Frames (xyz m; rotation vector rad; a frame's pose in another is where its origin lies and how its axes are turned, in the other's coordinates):
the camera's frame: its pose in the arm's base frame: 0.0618 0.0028 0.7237 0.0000 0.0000 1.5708
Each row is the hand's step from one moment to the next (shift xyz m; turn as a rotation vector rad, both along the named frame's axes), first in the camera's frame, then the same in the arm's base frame.
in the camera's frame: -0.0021 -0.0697 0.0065 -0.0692 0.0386 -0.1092
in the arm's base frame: 0.0697 -0.0021 0.0065 -0.0386 -0.0692 -0.1092
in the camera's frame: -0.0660 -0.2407 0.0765 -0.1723 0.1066 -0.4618
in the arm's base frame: 0.2407 -0.0660 0.0765 -0.1066 -0.1723 -0.4618
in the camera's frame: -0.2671 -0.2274 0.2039 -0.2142 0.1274 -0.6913
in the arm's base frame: 0.2274 -0.2671 0.2039 -0.1274 -0.2142 -0.6913
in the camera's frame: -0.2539 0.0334 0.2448 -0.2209 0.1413 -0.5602
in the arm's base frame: -0.0334 -0.2539 0.2448 -0.1413 -0.2209 -0.5602
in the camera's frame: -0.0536 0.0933 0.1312 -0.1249 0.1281 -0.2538
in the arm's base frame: -0.0933 -0.0536 0.1312 -0.1281 -0.1249 -0.2538
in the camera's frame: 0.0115 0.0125 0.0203 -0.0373 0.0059 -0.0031
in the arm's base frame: -0.0125 0.0115 0.0203 -0.0059 -0.0373 -0.0031
